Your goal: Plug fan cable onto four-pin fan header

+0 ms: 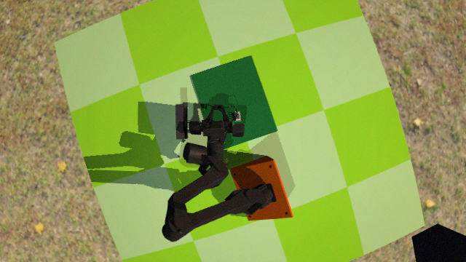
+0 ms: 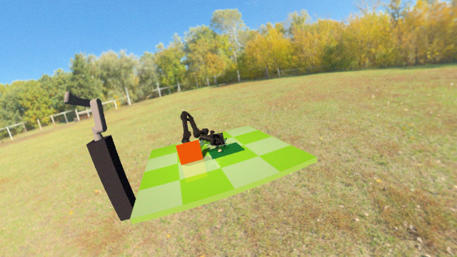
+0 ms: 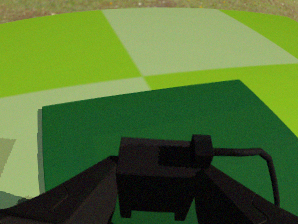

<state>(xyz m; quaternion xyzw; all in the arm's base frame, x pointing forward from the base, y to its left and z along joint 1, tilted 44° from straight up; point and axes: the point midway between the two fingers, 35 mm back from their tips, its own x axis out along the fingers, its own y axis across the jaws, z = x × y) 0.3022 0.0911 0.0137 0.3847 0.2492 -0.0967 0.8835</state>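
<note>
Right now the board is 6 cm to the right of my gripper tip and 9 cm below it. Also, from my gripper tip: black fan (1 cm behind, 13 cm to the left, 2 cm below); black fan plug (1 cm below); light-coloured header (5 cm behind, 6 cm to the right, 7 cm below).
</note>
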